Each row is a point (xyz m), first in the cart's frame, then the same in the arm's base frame.
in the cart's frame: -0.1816 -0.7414 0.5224
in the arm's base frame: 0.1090 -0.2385 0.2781
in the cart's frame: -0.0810 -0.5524 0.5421
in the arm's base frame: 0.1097 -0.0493 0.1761
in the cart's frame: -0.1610 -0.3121 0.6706
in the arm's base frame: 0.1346 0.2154 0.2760
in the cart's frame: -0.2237 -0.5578 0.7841
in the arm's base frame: 0.2822 0.0095 0.3899
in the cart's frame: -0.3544 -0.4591 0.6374
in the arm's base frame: 0.0796 0.0607 0.4581
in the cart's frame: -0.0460 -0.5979 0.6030
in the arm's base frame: 0.1886 -0.0753 0.1662
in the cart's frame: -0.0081 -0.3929 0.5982
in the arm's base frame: 0.1419 0.1211 0.1141
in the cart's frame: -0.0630 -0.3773 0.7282
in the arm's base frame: 0.2369 0.1709 0.2071
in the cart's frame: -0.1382 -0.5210 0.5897
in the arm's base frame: 0.1252 -0.0072 0.2432
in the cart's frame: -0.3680 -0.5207 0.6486
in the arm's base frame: 0.1017 0.0044 0.4790
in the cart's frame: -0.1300 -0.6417 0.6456
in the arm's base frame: 0.2108 -0.1075 0.2625
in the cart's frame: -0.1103 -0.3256 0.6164
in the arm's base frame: 0.1062 0.1885 0.2115
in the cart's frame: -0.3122 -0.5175 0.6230
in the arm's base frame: 0.0963 0.0016 0.4178
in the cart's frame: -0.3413 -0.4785 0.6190
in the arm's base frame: 0.0725 0.0373 0.4411
